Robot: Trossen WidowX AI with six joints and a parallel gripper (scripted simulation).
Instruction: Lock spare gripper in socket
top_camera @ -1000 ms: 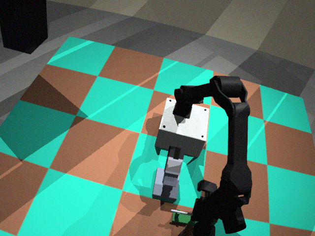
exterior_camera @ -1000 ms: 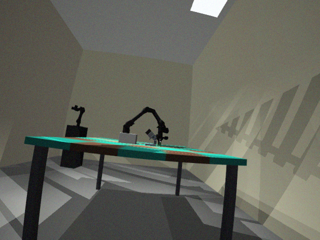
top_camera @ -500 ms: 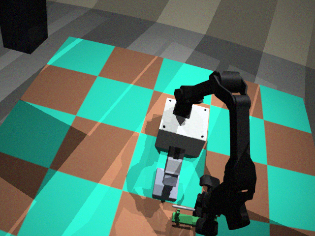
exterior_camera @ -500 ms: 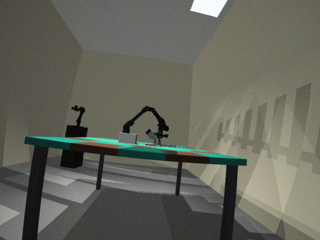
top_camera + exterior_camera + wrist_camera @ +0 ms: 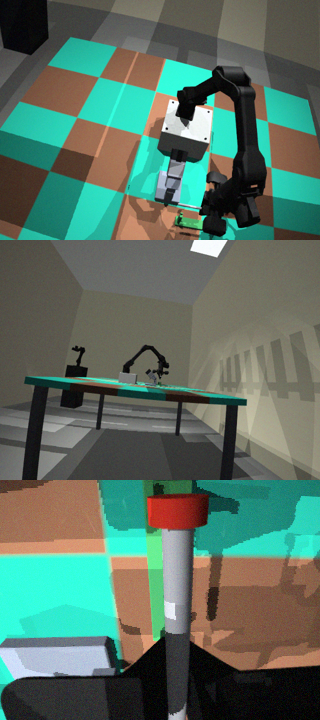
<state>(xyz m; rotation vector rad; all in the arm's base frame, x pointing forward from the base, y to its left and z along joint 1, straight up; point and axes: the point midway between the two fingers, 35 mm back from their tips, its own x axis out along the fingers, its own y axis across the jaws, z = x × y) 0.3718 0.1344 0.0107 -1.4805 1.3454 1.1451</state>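
Now: the green holder 5 cm below my gripper tip and 1 cm to the left of it. The rest, counted from my gripper tip: grey socket mount 10 cm to the right, 8 cm behind, 2 cm below; spare gripper 11 cm to the right, 11 cm behind, 4 cm above.
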